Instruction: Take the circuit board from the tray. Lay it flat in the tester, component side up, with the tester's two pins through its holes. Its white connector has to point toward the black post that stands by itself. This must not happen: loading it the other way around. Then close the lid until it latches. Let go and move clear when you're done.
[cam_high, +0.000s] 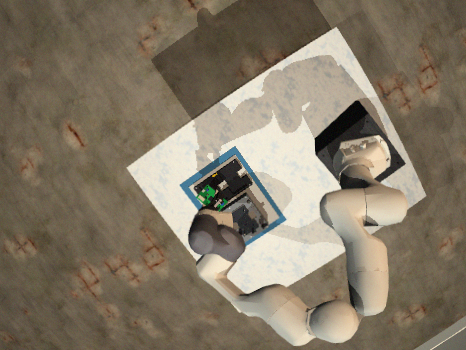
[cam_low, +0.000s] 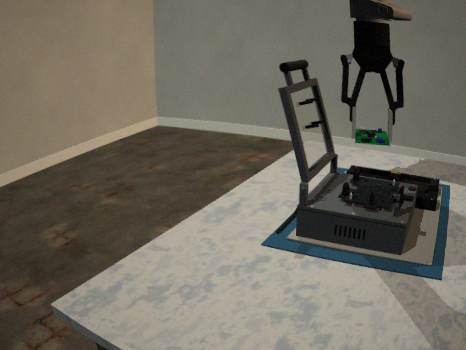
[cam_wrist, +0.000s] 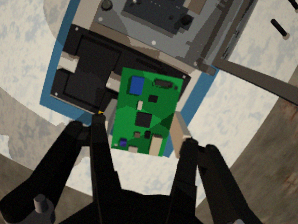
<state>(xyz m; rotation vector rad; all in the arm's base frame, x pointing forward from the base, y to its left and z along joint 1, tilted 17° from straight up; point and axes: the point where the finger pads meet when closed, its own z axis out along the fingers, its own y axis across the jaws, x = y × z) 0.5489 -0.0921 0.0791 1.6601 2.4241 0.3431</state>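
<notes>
The green circuit board lies 2 cm below my hand. The rest, counted from my hand: tester nest (6 cm behind, 17 cm to the left, 7 cm below); tester lid (5 cm ahead, 18 cm to the left, 4 cm above).
</notes>
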